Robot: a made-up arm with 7 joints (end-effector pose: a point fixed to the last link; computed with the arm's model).
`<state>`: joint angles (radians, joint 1 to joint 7).
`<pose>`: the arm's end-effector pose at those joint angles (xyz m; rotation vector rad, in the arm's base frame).
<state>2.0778 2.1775 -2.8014 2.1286 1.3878 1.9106 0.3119</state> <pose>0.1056 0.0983 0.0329 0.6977 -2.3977 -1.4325</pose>
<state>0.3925 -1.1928 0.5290 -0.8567 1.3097 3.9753 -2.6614</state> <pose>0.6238 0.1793 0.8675 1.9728 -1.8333 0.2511</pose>
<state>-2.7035 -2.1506 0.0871 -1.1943 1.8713 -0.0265 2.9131</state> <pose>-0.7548 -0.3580 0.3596 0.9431 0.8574 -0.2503</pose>
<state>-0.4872 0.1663 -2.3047 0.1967 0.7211 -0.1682 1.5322</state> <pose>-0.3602 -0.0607 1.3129 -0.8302 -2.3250 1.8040</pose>
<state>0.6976 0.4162 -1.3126 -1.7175 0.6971 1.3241 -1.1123</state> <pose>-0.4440 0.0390 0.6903 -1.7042 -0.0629 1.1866</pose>
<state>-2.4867 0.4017 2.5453 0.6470 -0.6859 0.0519 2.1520</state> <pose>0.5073 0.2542 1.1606 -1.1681 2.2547 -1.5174</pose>
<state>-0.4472 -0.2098 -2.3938 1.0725 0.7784 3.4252 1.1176</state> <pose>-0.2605 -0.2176 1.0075 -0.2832 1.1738 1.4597</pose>
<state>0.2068 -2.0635 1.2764 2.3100 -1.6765 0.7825 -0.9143</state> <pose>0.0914 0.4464 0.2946 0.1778 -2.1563 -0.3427</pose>
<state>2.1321 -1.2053 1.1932 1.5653 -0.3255 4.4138 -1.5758</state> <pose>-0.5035 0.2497 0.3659 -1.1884 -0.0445 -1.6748</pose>
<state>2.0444 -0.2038 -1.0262 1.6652 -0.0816 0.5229 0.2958</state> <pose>0.3344 0.5475 0.8166 2.8402 1.1833 0.6308</pose>
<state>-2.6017 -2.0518 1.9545 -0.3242 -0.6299 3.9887 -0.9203</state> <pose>-0.6363 -0.2107 -0.0374 -0.9280 -0.2656 -1.4324</pose>
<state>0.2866 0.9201 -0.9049 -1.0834 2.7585 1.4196 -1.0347</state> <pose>-0.7077 0.0589 0.7970 1.5565 -1.6710 -1.7912</pose>
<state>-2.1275 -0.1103 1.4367 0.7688 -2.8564 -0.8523 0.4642</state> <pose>0.1943 -0.1115 1.2907 -0.5546 -1.5914 -0.2707</pose>
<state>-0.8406 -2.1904 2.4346 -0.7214 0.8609 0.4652 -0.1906</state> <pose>0.2243 -0.5803 -0.2768 0.6699 1.5830 -1.3585</pose>
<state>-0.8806 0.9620 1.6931 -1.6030 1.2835 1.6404 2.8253</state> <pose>-0.5807 -0.0108 0.7809 -0.9781 -1.6395 2.1240</pose>
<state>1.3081 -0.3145 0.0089 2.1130 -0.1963 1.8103 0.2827</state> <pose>0.2220 0.4917 0.6048 -1.9046 -1.3699 -0.8813</pose>
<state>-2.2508 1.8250 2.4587 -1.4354 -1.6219 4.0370 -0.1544</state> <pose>0.0547 0.5229 0.5576 2.6800 -0.9024 -0.1541</pose>
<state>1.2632 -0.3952 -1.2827 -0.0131 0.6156 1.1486 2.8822</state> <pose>0.1849 0.2577 1.2867 -0.5289 0.5524 0.2689</pose>
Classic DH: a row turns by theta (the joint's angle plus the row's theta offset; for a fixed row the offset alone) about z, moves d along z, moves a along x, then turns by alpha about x. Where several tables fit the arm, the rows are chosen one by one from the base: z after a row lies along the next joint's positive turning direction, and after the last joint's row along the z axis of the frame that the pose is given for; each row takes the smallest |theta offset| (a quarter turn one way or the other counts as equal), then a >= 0, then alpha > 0; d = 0 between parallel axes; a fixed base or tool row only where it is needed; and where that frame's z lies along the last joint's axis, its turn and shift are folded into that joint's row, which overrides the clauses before.
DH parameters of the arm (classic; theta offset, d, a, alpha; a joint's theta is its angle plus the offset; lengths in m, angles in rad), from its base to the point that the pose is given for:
joint 1: 0 0.4075 0 1.5708
joint 2: 0 0.0683 0 -1.5708
joint 3: 0 0.461 0.0316 -1.5708
joint 4: 0 0.0634 -0.0128 1.5708
joint 5: 0 0.4195 0 1.5708
joint 6: 1.5708 0.1051 0.0884 1.5708
joint 7: 0 0.0121 0 0

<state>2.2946 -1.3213 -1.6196 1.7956 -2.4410 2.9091 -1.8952</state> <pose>0.0289 0.6435 0.3747 2.6236 -0.9211 0.8763</pose>
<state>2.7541 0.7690 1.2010 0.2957 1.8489 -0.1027 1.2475</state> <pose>0.5204 -0.4424 1.0613 -1.4653 2.1640 -0.9596</pose>
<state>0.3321 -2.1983 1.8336 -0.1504 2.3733 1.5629 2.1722</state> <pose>0.7493 0.2559 -0.0456 -2.7617 -0.2208 -1.3646</pose>
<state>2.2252 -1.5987 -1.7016 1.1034 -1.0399 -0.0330 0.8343</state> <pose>-0.0715 0.9239 0.4462 0.5450 -0.0802 1.9371</pose>
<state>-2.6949 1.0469 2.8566 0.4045 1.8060 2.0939 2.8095</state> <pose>0.7290 0.3446 0.5569 1.0240 1.1137 0.8948</pose>
